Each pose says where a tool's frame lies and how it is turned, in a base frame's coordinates. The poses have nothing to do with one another.
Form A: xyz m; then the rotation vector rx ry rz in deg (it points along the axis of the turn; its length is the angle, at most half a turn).
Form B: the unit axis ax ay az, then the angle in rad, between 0 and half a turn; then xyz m. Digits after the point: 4 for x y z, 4 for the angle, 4 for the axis.
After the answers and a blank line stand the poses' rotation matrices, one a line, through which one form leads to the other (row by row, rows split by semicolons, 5 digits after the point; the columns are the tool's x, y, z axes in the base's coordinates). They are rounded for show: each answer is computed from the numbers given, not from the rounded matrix.
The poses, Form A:
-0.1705, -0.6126, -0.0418, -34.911, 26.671, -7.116
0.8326, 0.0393, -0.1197, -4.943, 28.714, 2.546
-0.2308, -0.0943, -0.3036, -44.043, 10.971, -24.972
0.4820, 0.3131, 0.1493, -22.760, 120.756, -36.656
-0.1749, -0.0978, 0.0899, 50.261, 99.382, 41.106
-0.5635, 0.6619, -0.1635, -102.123, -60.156, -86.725
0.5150, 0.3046, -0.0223, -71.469, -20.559, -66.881
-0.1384, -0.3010, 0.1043, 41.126, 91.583, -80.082
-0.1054, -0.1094, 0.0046, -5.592, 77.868, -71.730
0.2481, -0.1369, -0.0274, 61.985, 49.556, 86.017
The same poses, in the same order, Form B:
-0.7844, 0.5993, -0.1599, 0.7768, -0.1705, -0.6126, -0.0418
-0.1690, 0.9818, 0.0871, 0.5105, 0.8326, 0.0393, -0.1197
-0.8502, 0.2118, -0.4820, 0.9042, -0.2308, -0.0943, -0.3036
-0.1775, 0.9417, -0.2859, 2.2381, 0.4820, 0.3131, 0.1493
0.4234, 0.8372, 0.3463, 2.0719, -0.1749, -0.0978, 0.0899
-0.6954, -0.4096, -0.5905, 2.5633, -0.5635, 0.6619, -0.1635
-0.7146, -0.2056, -0.6687, 1.7456, 0.5150, 0.3046, -0.0223
0.3202, 0.7131, -0.6236, 2.2414, -0.1384, -0.3010, 0.1043
-0.0527, 0.7345, -0.6766, 1.8504, -0.1054, -0.1094, 0.0046
0.5296, 0.4234, 0.7350, 2.0426, 0.2481, -0.1369, -0.0274

0.88966 -0.02275 0.45605; -0.24691 0.81619 0.52238; -0.38410 -0.57734 0.72051
0.87616 -0.06368 0.47780; 0.02138 0.99539 0.09347; -0.48155 -0.07168 0.87348
0.89420 0.31012 0.32285; -0.44756 0.63546 0.62920; -0.01003 -0.70712 0.70702
-0.56786 -0.04604 0.82184; -0.49512 0.81672 -0.29636; -0.65757 -0.57519 -0.48658
-0.21504 0.22103 0.95126; 0.82841 0.55713 0.05782; -0.51720 0.80047 -0.30291
0.05103 0.84611 0.53056; 0.20053 -0.52911 0.82452; 0.97836 0.06432 -0.19668
0.42547 0.83093 0.35852; -0.48606 -0.12435 0.86503; 0.76336 -0.54231 0.35098
-0.45515 0.85887 0.23493; -0.11826 0.20319 -0.97197; -0.88253 -0.47017 0.00909
-0.27240 0.60088 0.75149; -0.69974 0.41237 -0.58336; -0.66043 -0.68476 0.30813
-0.04650 -0.32848 0.94337; 0.98087 -0.19372 -0.01910; 0.18903 0.92443 0.33120

